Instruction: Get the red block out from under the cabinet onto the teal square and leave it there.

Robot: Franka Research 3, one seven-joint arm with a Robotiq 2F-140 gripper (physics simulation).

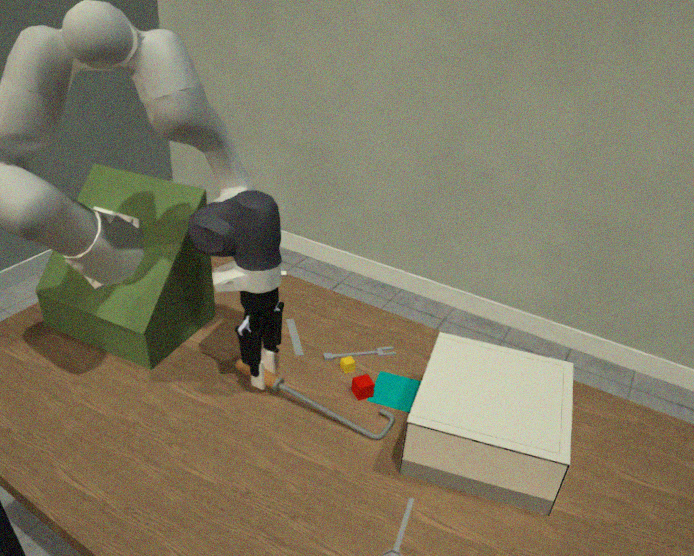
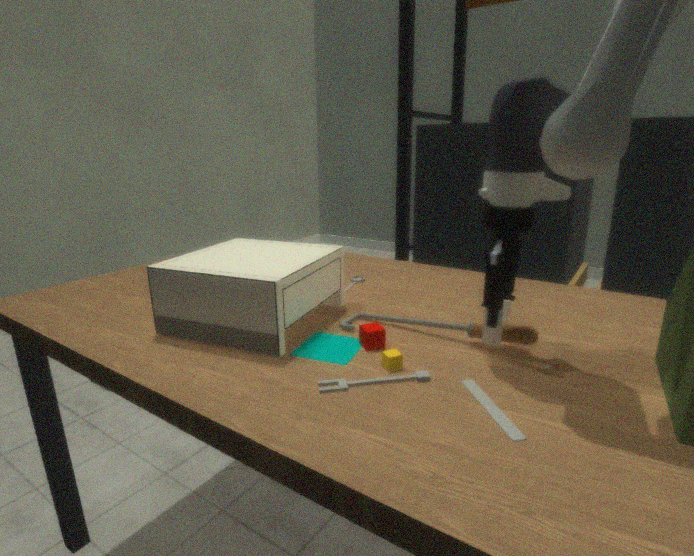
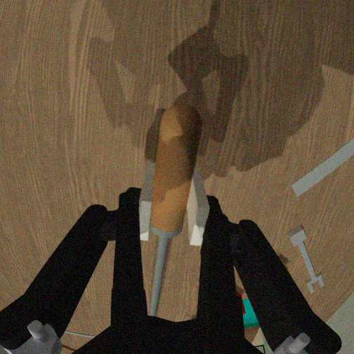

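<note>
The red block (image 1: pixel 362 386) (image 2: pixel 372 336) (image 3: pixel 241 304) sits on the table outside the cabinet, at the edge of the teal square (image 1: pixel 396 391) (image 2: pixel 327 348) (image 3: pixel 250 314) on the robot's side. It appears mostly or wholly off the square. My gripper (image 1: pixel 264 371) (image 2: pixel 494 335) (image 3: pixel 171 180) is shut on the orange-brown handle (image 3: pixel 177 150) of a grey hook tool (image 1: pixel 324 409) (image 2: pixel 414 321) (image 3: pixel 159 275). The hook's bent end is beside the block and square, apart from the block. The white cabinet (image 1: pixel 498 393) (image 2: pixel 249 258) stands past the square.
A yellow cube (image 1: pixel 347 364) (image 2: pixel 392 360) lies near the red block. A grey forked tool (image 1: pixel 359 353) (image 2: pixel 382 379) (image 3: pixel 307 260) and a flat grey strip (image 1: pixel 294 337) (image 2: pixel 492 409) (image 3: pixel 322 168) lie nearby. A green wedge-shaped block (image 1: pixel 179 295) (image 2: pixel 680 359) stands by the arm.
</note>
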